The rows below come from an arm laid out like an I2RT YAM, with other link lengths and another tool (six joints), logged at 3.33 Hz.
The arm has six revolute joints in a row. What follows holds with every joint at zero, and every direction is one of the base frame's. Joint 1 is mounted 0.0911 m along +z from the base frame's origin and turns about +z. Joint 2 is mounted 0.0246 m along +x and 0.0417 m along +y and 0.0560 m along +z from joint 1 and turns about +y. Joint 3 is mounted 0.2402 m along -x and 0.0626 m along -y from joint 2 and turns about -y. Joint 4 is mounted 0.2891 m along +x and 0.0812 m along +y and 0.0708 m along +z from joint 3 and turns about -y. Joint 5 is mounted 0.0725 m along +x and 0.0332 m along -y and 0.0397 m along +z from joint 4 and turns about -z. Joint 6 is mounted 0.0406 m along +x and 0.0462 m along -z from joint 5 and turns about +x. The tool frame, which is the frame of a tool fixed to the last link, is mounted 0.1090 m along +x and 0.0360 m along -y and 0.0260 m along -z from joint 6; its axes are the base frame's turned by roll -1.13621, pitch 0.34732 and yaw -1.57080 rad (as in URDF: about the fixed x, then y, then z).
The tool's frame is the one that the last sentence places.
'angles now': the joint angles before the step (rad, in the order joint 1, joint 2, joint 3, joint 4, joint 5, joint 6). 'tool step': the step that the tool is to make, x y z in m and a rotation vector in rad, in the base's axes. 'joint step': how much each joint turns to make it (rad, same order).
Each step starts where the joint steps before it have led.
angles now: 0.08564 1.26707 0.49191 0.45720 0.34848 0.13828
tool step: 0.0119 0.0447 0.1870 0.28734 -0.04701 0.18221
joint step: 0.00031 -0.16806 0.55987 -0.70389 -0.25948 0.21895
